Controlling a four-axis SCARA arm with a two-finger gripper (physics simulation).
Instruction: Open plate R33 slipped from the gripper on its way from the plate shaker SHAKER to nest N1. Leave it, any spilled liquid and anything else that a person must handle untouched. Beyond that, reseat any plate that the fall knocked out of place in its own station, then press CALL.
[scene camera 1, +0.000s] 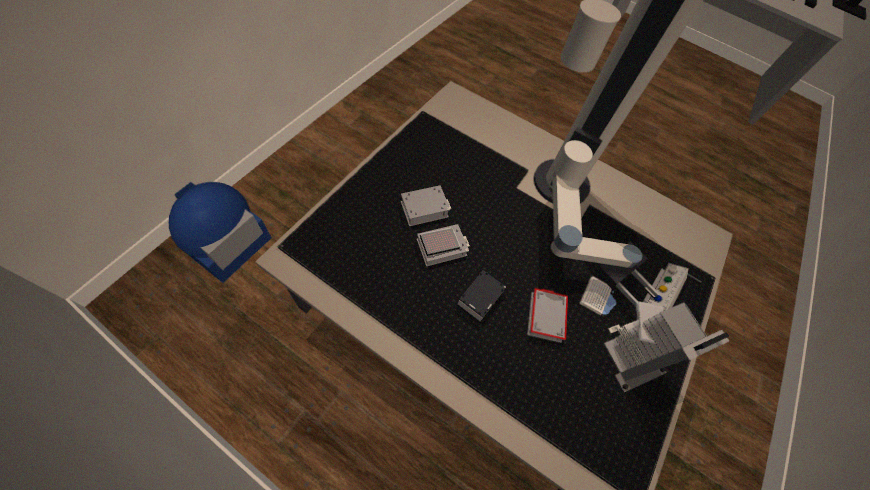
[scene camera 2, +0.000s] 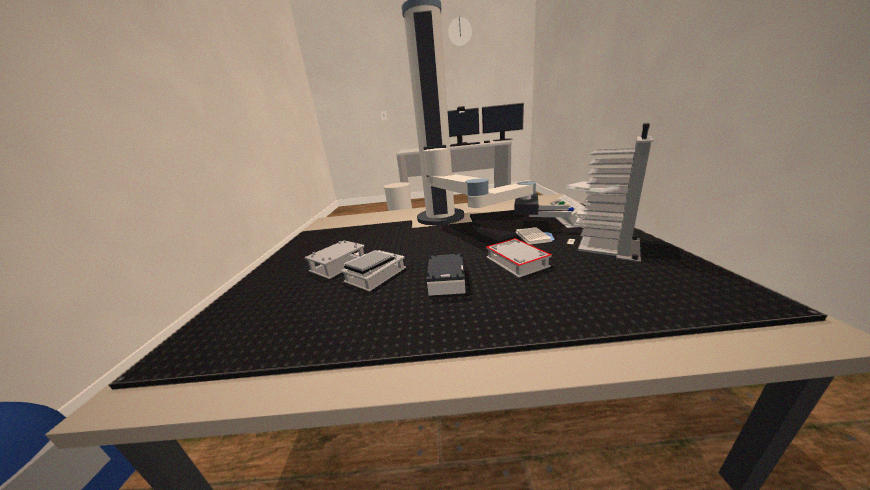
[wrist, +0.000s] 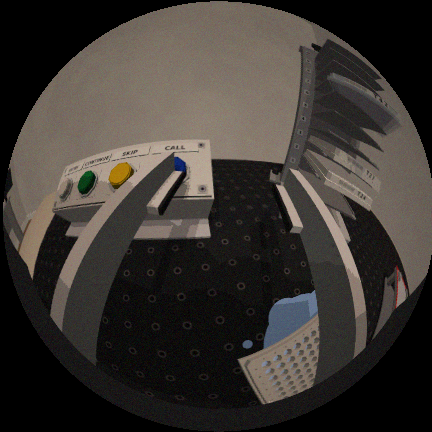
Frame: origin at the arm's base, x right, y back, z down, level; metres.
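Seen in the pictures: gripper, between the fingertips: (scene camera 1: 649, 302) (scene camera 2: 569, 210) (wrist: 230, 168); arm's base, origin of its link: (scene camera 2: 440, 217).
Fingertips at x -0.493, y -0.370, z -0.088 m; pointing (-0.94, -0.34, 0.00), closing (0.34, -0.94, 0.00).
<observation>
Offsets run from my fingertips to a thing's top centre. "spot": to the spot under its first point.
My gripper (scene camera 1: 647, 300) (scene camera 2: 571, 211) (wrist: 230, 168) is shut and empty; its fingers still stand apart at their narrowest. In the wrist view the left finger overlaps the blue CALL button @[spot: dx -0.023, dy +0.035, dz +0.006 m] (wrist: 180, 165) on the button panel @[dx -0.055, dy +0.115, dz -0.009 m] (wrist: 202, 172) (scene camera 1: 675, 280); whether it touches is not clear. A white well plate @[dx +0.159, dy -0.047, dz +0.061 m] (scene camera 1: 595, 295) (scene camera 2: 532, 234) (wrist: 287, 370), apparently R33, lies on the mat beside blue liquid @[dx +0.100, dy -0.033, dz +0.074 m] (scene camera 1: 609, 304) (scene camera 2: 550, 236) (wrist: 290, 317). A plate with a pinkish top @[dx +0.741, dy -0.237, dz +0.007 m] (scene camera 1: 440, 241) (scene camera 2: 369, 261) rests on a grey station @[spot: dx +0.690, dy -0.255, dz +0.071 m] (scene camera 1: 447, 258). Labels SHAKER and N1 are not readable.
A tall plate rack (scene camera 2: 633, 200) (wrist: 303, 115) stands beside the panel; plate T42 (wrist: 362, 97) juts from it, with T27 and T24 lower. A red-rimmed station @[dx +0.279, dy -0.235, dz +0.029 m] (scene camera 1: 549, 313) (scene camera 2: 518, 252), a dark-topped station @[spot: dx +0.509, dy -0.320, dz +0.020 m] (scene camera 1: 482, 293) (scene camera 2: 445, 267) and another grey station @[dx +0.885, dy -0.125, dz +0.009 m] (scene camera 1: 424, 203) stand on the mat.
</observation>
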